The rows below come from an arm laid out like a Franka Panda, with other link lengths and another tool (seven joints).
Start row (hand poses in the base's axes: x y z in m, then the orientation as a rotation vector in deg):
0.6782 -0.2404 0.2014 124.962 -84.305 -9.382
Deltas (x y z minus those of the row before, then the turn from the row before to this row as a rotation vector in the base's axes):
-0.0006 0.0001 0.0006 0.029 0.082 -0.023
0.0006 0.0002 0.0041 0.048 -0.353 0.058
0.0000 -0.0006 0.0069 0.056 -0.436 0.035
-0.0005 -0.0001 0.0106 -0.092 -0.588 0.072
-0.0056 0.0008 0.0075 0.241 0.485 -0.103
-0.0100 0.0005 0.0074 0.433 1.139 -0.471
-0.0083 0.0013 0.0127 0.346 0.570 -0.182
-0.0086 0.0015 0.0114 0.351 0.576 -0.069
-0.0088 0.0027 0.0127 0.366 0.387 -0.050
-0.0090 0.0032 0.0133 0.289 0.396 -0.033
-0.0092 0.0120 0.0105 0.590 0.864 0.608
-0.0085 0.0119 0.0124 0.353 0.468 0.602
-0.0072 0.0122 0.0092 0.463 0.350 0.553
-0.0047 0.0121 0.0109 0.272 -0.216 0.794
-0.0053 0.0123 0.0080 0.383 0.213 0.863
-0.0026 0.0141 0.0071 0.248 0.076 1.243
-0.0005 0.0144 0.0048 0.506 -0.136 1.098
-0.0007 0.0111 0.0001 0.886 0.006 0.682
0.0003 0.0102 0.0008 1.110 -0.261 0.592
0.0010 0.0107 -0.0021 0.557 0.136 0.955
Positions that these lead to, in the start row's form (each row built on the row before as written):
0.6776 -0.2403 0.2020 124.937 -84.292 -9.500
0.6782 -0.2401 0.2061 125.152 -84.431 -9.140
0.6782 -0.2407 0.2130 125.389 -84.642 -8.704
0.6777 -0.2408 0.2236 125.591 -84.859 -7.977
0.6721 -0.2400 0.2311 125.523 -84.768 -8.719
0.6621 -0.2395 0.2385 125.087 -84.773 -10.432
0.6538 -0.2382 0.2512 125.003 -84.740 -11.370
0.6452 -0.2367 0.2626 124.996 -84.575 -12.279
0.6364 -0.2340 0.2753 125.089 -84.493 -12.993
0.6274 -0.2308 0.2886 125.127 -84.370 -13.651
0.6182 -0.2188 0.2991 125.637 -83.324 -14.821
0.6097 -0.2069 0.3115 126.117 -82.451 -15.387
0.6025 -0.1947 0.3207 126.698 -81.711 -15.929
0.5978 -0.1826 0.3316 127.528 -80.958 -15.636
0.5925 -0.1703 0.3396 128.299 -79.914 -15.865
0.5899 -0.1562 0.3467 129.253 -78.472 -15.714
0.5894 -0.1418 0.3515 130.407 -77.337 -15.570
0.5887 -0.1307 0.3516 131.549 -76.668 -16.000
0.5890 -0.1205 0.3524 132.934 -76.260 -16.327
0.5900 -0.1098 0.3503 133.904 -75.133 -16.583

